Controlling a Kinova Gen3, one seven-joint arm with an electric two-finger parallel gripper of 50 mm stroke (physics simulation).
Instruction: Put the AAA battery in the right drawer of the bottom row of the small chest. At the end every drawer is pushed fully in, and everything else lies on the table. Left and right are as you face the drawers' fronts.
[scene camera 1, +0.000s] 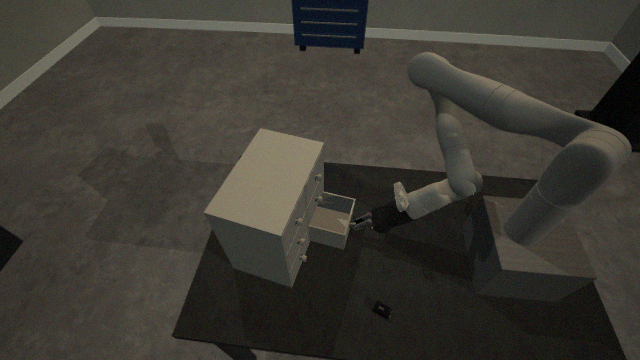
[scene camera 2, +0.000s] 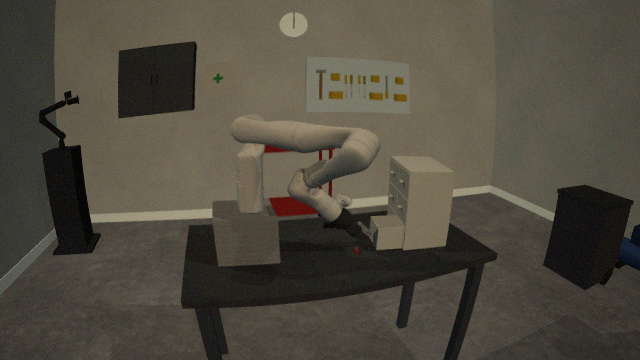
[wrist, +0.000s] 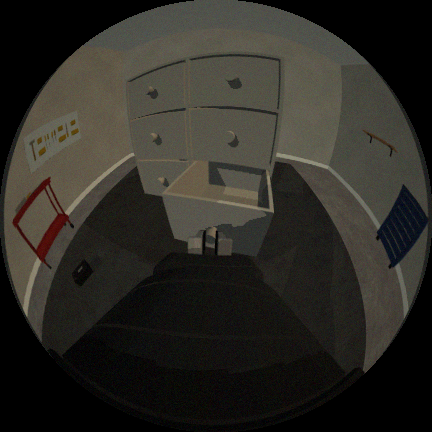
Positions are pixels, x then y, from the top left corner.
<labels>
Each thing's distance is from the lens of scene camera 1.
gripper (scene camera 1: 354, 225): 99 cm
small white chest (scene camera 1: 249, 213): 72 cm
</labels>
